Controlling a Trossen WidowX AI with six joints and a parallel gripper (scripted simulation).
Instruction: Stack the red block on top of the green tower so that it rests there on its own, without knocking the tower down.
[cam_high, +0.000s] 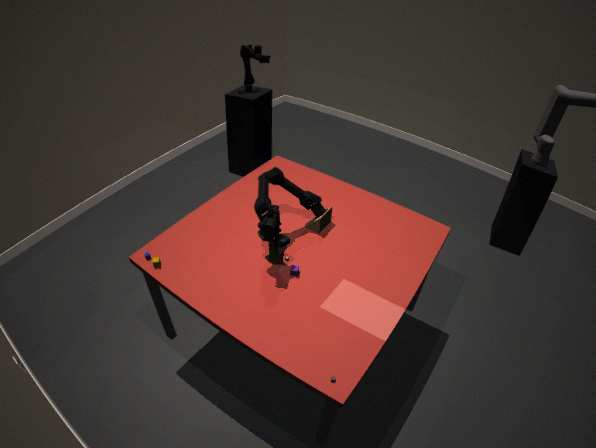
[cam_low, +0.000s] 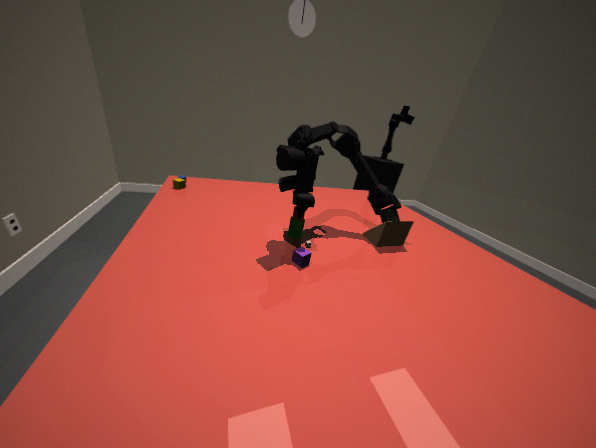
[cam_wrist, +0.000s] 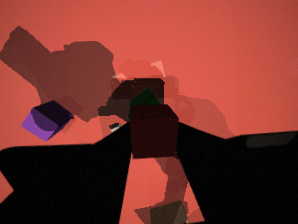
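My gripper tip is now 10 mm below the red block. The rest, counted from my gripper tip: purple block 40 mm ahead, 140 mm to the left, 60 mm below; then yellow block 360 mm ahead, 480 mm to the right, 60 mm below; then small white piece 20 mm behind, 60 mm to the left, 70 mm below.
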